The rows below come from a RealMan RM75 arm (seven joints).
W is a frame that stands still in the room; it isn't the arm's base.
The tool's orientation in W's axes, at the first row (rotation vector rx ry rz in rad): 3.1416, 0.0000, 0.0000
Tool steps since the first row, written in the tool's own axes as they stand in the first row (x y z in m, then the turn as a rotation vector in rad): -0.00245, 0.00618, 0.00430, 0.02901, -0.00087, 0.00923; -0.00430, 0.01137, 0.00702, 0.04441, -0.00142, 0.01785; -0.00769, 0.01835, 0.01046, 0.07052, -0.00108, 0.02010; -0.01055, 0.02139, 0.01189, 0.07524, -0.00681, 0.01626; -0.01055, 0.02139, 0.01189, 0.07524, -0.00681, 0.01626; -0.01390, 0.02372, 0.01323, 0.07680, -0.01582, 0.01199; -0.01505, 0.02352, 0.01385, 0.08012, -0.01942, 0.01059; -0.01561, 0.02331, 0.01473, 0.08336, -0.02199, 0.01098; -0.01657, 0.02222, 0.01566, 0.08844, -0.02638, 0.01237; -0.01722, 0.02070, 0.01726, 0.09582, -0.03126, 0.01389; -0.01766, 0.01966, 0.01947, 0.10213, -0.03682, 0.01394; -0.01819, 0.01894, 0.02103, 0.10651, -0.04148, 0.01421; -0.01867, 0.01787, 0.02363, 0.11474, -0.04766, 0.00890
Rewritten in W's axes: -0.00245, -0.00618, -0.00430, 0.02901, 0.00087, -0.00923; -0.00430, -0.01137, -0.00702, 0.04441, 0.00142, -0.01785; -0.00769, -0.01835, -0.01046, 0.07052, 0.00108, -0.02010; -0.01055, -0.02139, -0.01189, 0.07524, 0.00681, -0.01626; -0.01055, -0.02139, -0.01189, 0.07524, 0.00681, -0.01626; -0.01390, -0.02372, -0.01323, 0.07680, 0.01582, -0.01199; -0.01505, -0.02352, -0.01385, 0.08012, 0.01942, -0.01059; -0.01561, -0.02331, -0.01473, 0.08336, 0.02199, -0.01098; -0.01657, -0.02222, -0.01566, 0.08844, 0.02638, -0.01237; -0.01722, -0.02070, -0.01726, 0.09582, 0.03126, -0.01389; -0.01766, -0.01966, -0.01947, 0.10213, 0.03682, -0.01394; -0.01819, -0.01894, -0.02103, 0.10651, 0.04148, -0.01421; -0.01867, -0.01787, -0.02363, 0.11474, 0.04766, -0.00890
